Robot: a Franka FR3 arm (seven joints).
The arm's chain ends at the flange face. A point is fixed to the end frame.
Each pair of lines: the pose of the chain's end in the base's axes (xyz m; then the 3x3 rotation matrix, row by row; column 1 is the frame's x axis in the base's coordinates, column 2 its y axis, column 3 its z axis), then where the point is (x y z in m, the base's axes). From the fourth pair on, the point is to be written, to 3 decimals.
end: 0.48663 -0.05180 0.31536; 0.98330 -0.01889 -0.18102; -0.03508 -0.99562 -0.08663; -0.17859 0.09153 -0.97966
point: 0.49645 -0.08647 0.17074
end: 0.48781 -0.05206 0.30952; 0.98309 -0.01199 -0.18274; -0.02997 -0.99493 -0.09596; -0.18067 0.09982 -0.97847
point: 0.49752 -0.08787 0.16517
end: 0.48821 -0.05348 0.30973; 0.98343 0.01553 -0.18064; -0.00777 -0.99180 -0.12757; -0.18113 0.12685 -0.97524
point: 0.49882 -0.09292 0.16640
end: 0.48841 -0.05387 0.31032; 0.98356 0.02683 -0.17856; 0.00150 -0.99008 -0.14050; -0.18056 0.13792 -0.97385
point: 0.500 -0.095 0.167
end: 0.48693 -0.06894 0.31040; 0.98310 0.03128 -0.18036; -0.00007 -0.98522 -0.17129; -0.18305 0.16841 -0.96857
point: 0.498 -0.114 0.169
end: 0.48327 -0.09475 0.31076; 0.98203 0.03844 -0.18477; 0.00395 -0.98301 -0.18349; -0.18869 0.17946 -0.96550
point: 0.494 -0.142 0.170
